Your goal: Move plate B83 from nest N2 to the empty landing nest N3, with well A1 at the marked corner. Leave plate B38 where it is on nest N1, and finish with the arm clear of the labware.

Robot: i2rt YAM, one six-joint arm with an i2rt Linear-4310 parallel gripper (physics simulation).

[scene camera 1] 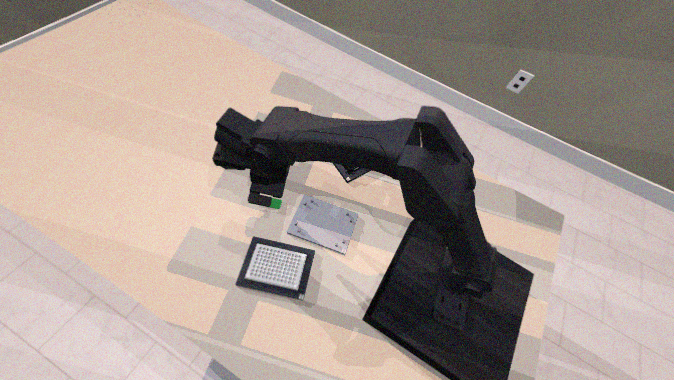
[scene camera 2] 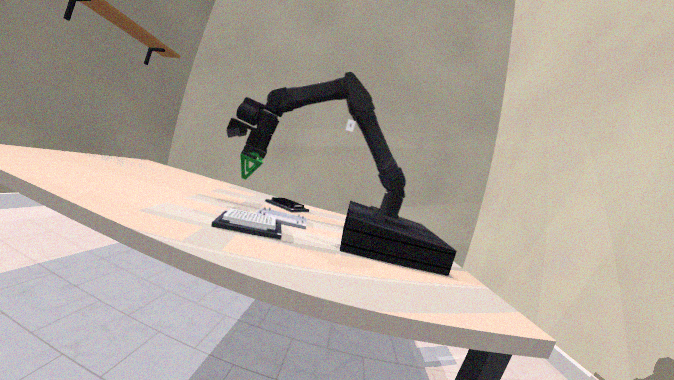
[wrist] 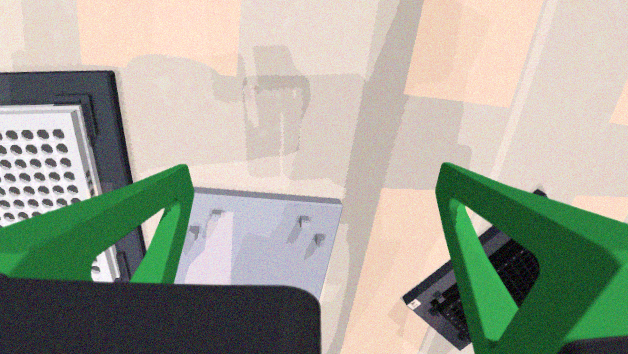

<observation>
my gripper: scene camera 1; scene camera 2; wrist 314,177
same spot on my gripper: (scene camera 1: pixel 254 198) = (scene camera 2: pixel 245 152)
</observation>
